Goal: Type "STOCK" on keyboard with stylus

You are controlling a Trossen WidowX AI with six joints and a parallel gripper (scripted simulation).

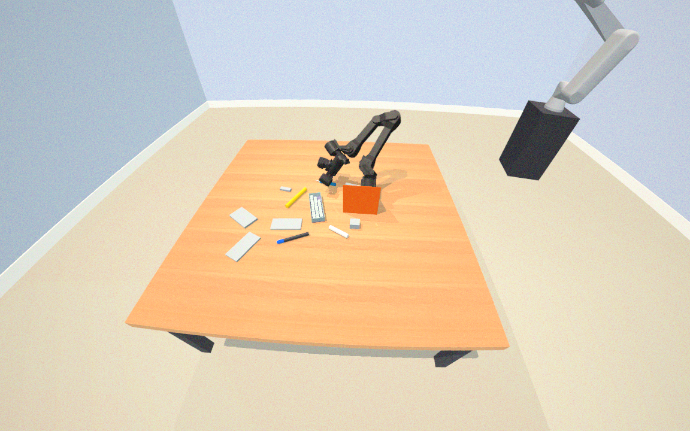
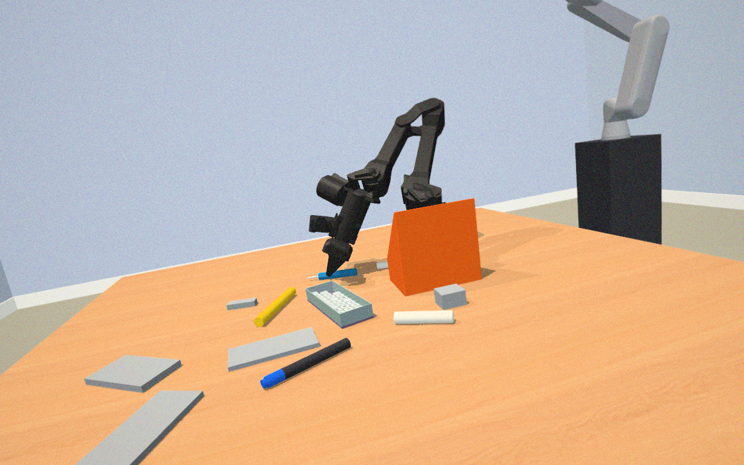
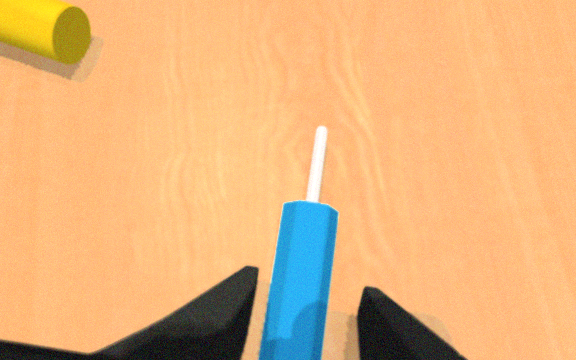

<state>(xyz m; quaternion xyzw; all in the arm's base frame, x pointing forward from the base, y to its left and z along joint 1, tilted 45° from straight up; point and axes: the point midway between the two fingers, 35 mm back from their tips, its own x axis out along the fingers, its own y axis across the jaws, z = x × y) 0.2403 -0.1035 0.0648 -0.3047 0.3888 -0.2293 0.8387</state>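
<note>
The yellow cylinder lies 16 cm to the left of my gripper tip and 11 cm ahead of it. The rest, counted from my gripper tip: thin grey tip 4 cm ahead; blue stylus 1 cm ahead; grey cube 28 cm to the left, 22 cm behind.
</note>
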